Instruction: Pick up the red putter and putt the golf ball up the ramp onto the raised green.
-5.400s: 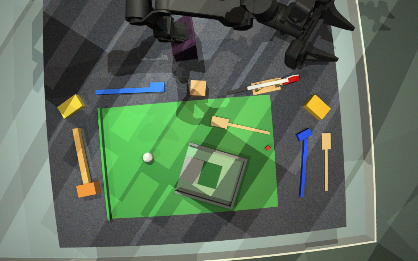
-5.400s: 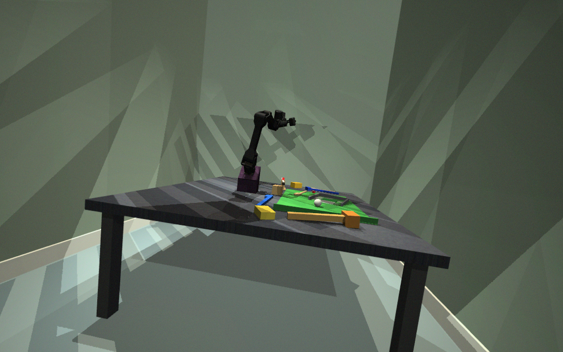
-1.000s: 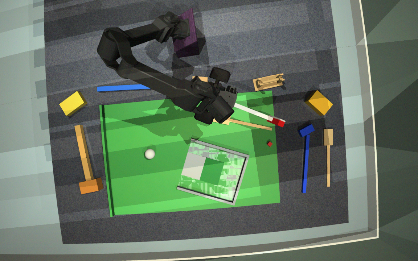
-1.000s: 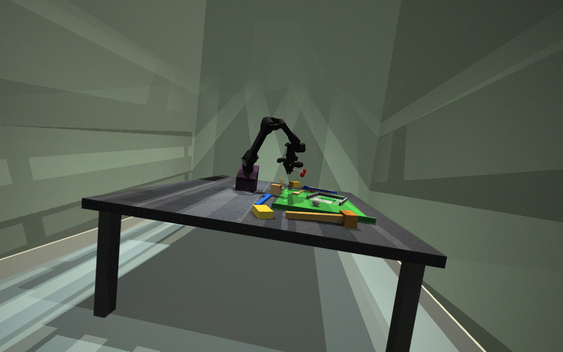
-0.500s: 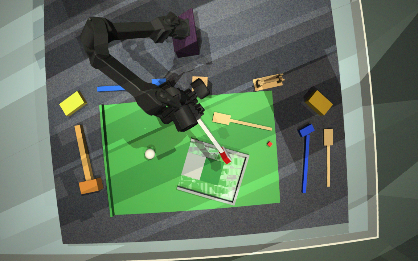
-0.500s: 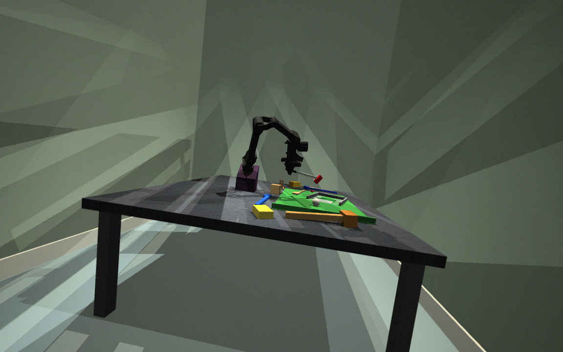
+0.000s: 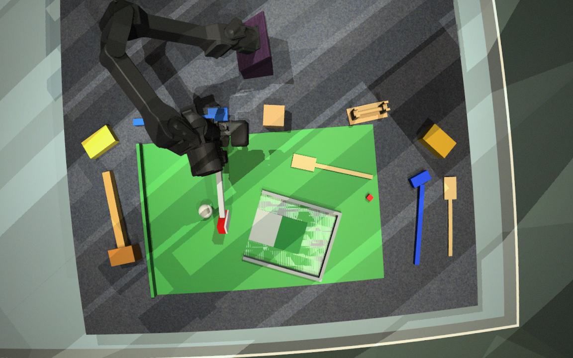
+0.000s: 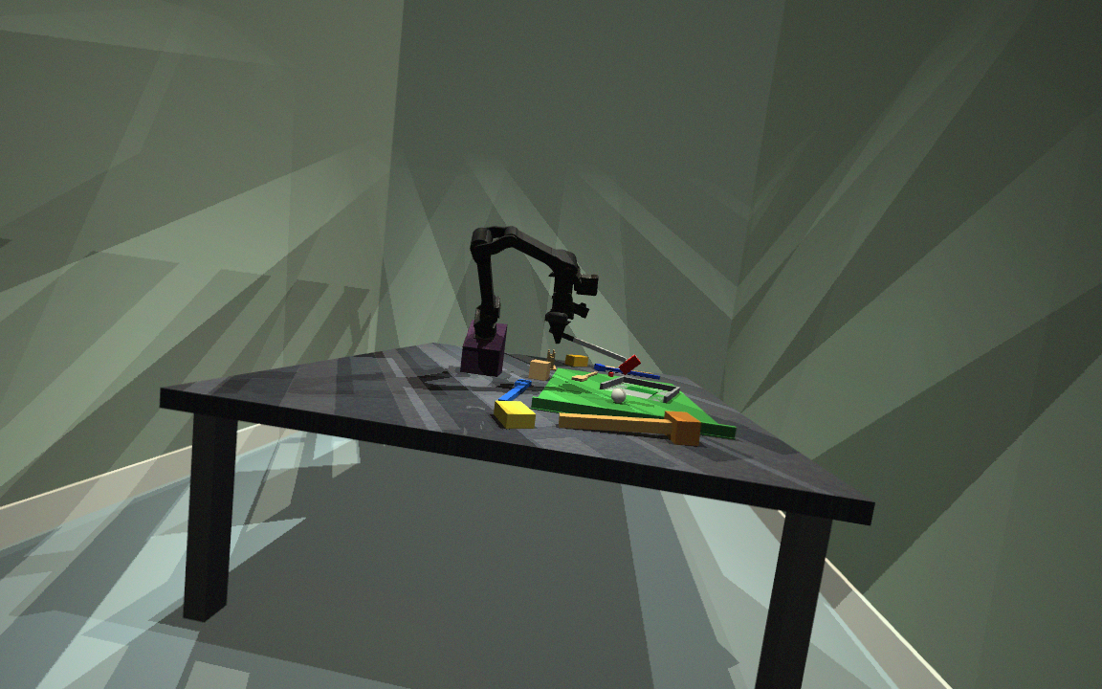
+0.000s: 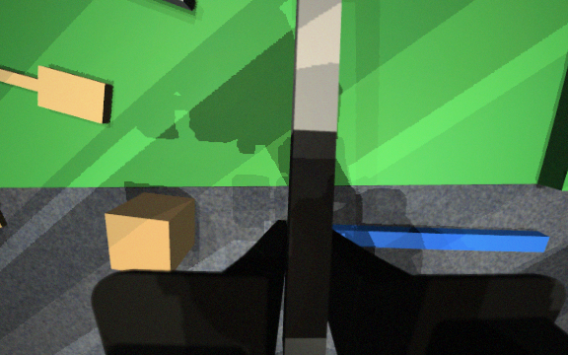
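Right now the red putter is 120 mm ahead of my gripper tip and 10 mm to the right of it. Also, from my gripper tip: tan stand (430 mm to the left, 110 mm below, 50 mm behind); white golf ball (200 mm ahead, 120 mm below, 90 mm to the right); yellow block (410 mm to the right, 130 mm below, 50 mm behind).
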